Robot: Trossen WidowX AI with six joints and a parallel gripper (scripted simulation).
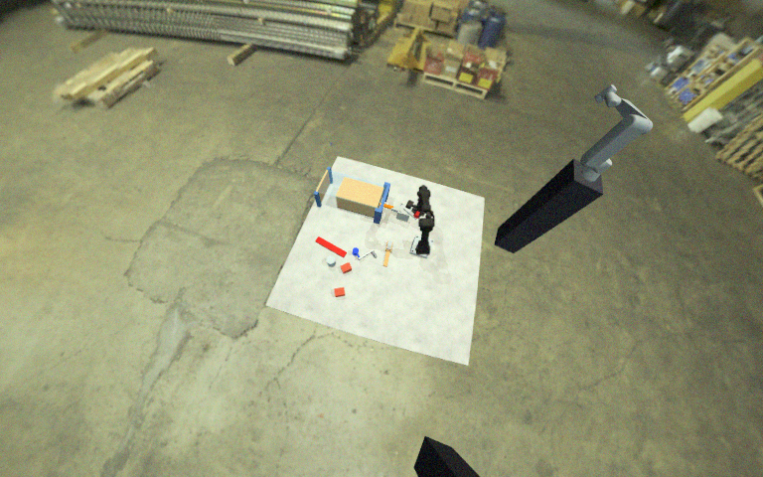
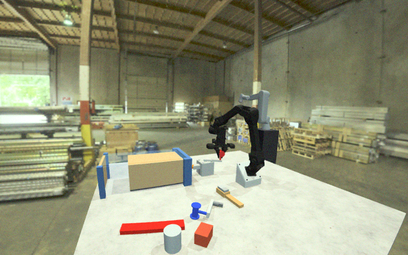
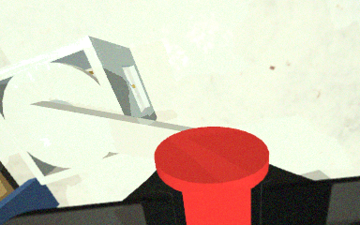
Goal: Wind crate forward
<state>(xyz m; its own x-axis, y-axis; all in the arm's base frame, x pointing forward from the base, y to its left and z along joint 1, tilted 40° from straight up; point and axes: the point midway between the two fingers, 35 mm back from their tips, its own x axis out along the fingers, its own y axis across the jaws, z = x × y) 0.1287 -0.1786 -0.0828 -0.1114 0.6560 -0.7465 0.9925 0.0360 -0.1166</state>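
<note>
Now: the red-knobbed winch handle 40 mm ahead of my gripper tip, 10 mm to the right of it and 10 mm below it. The rest, counted from my gripper tip: blue frame (250 mm ahead); red knob (20 mm above); grey winch (80 mm below, 80 mm ahead, 40 mm to the right).
</note>
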